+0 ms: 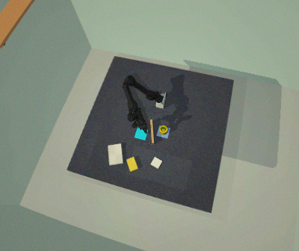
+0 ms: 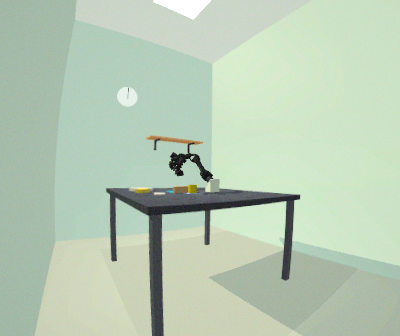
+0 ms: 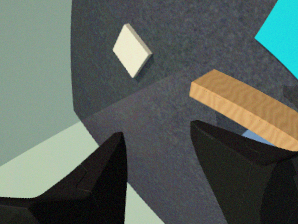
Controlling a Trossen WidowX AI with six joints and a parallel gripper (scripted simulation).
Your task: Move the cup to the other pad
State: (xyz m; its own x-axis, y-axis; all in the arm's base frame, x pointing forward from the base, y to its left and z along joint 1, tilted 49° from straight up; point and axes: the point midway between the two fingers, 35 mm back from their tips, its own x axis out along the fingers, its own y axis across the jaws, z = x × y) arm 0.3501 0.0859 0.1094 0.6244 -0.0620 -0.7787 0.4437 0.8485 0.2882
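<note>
My gripper tip is 140 mm above the cup, 120 mm to the right of it and 120 mm past it. Also, from my gripper tip: thin wooden bar (150 mm below, 70 mm behind, 20 mm to the left); then light blue pad (180 mm below, 120 mm to the left, 110 mm behind); then cyan pad (180 mm below, 70 mm to the right, 30 mm behind).
</note>
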